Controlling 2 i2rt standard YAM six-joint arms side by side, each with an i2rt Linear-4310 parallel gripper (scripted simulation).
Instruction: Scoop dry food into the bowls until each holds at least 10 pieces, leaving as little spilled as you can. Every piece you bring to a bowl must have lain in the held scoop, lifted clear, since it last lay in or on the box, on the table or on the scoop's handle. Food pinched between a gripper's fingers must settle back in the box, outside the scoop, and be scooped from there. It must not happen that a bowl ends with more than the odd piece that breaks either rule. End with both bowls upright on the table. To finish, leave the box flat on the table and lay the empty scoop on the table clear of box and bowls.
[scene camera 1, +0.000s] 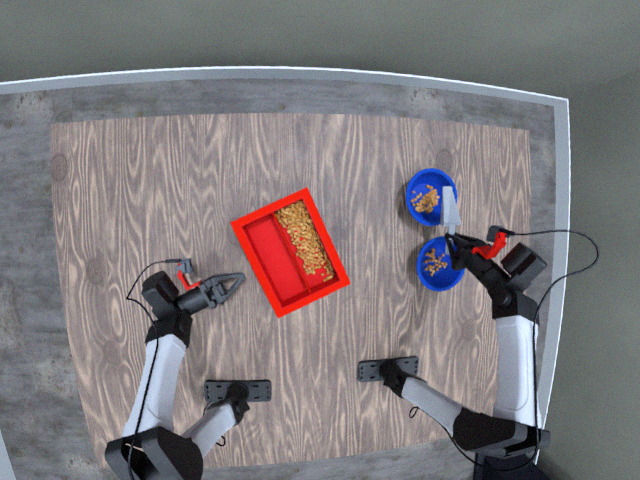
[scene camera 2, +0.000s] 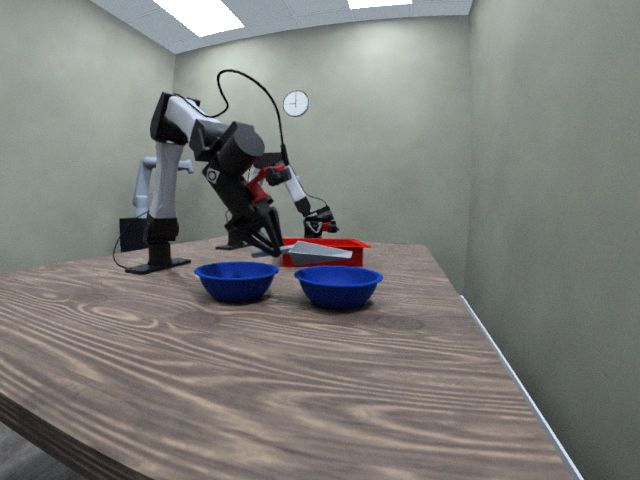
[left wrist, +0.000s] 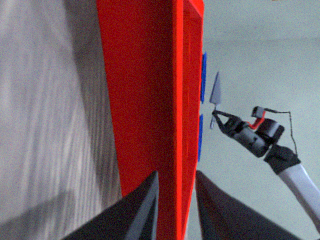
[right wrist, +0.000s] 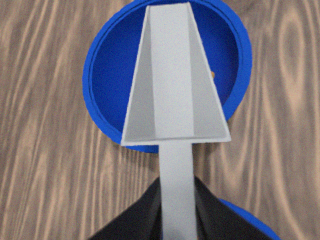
Labels:
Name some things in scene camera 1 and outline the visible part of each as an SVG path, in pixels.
My left gripper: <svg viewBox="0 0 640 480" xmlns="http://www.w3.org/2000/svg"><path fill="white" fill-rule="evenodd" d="M177 274L178 279L181 280L187 291L180 296L181 302L191 315L207 307L210 307L212 310L217 305L225 303L245 279L243 272L238 274L215 274L204 281L201 280L190 286L185 275L181 274L181 270ZM239 278L228 290L225 289L222 281L220 281Z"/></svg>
A red box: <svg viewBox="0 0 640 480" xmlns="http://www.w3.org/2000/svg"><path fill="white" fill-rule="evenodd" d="M308 188L304 188L231 222L233 230L278 318L351 284ZM275 212L299 200L303 200L323 248L331 262L333 272L335 272L335 275L332 275L333 278L323 282L323 279L331 275L328 275L323 267L324 265L326 266L327 261L323 265L320 263L321 261L319 262L322 267L315 269L316 273L314 275L312 273L306 274L305 268L302 267L303 260L306 257L302 260L299 256L296 256L298 249L296 245L292 244L293 241L291 241L291 238L294 240L295 238L291 237L290 233L287 233L289 224L284 228L283 224L281 225L274 214Z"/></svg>

